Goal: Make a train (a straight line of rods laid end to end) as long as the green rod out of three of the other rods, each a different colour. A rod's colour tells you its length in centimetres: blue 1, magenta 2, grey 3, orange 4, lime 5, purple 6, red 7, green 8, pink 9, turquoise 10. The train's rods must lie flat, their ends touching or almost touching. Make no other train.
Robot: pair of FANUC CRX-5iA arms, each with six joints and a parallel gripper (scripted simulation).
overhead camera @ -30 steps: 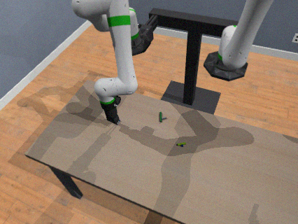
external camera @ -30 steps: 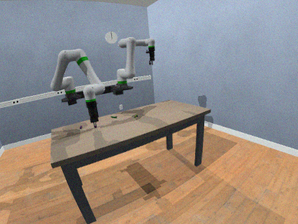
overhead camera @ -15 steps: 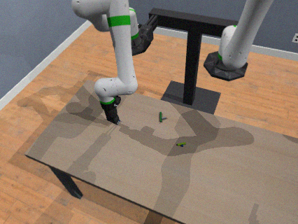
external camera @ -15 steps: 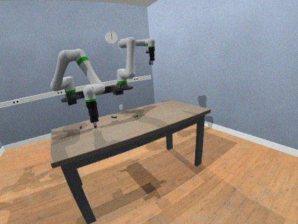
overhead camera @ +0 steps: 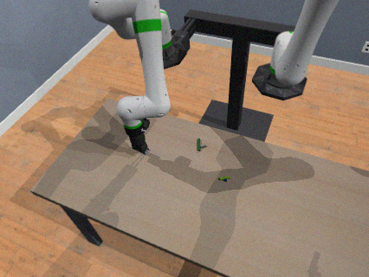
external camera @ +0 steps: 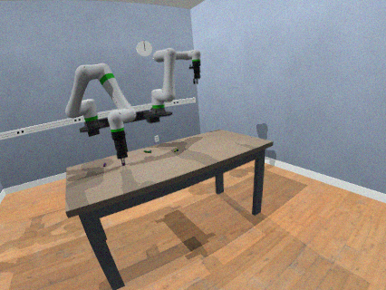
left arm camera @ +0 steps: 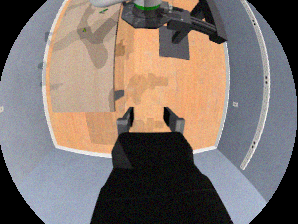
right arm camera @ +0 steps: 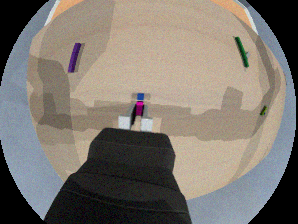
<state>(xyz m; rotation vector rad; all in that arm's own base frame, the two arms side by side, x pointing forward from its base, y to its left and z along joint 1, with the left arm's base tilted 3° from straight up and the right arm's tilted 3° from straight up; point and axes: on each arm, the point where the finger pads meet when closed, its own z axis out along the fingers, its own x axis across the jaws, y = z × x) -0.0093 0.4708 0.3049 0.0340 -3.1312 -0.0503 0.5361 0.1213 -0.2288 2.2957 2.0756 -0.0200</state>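
The magenta rod is 10 mm behind my right hand and 20 mm below it. The rest, counted from my right hand: green rod (160 mm behind, 250 mm to the left, 20 mm below); then purple rod (110 mm behind, 130 mm to the right, 20 mm below); then grey rod (160 mm behind, 270 mm to the left, 20 mm below).
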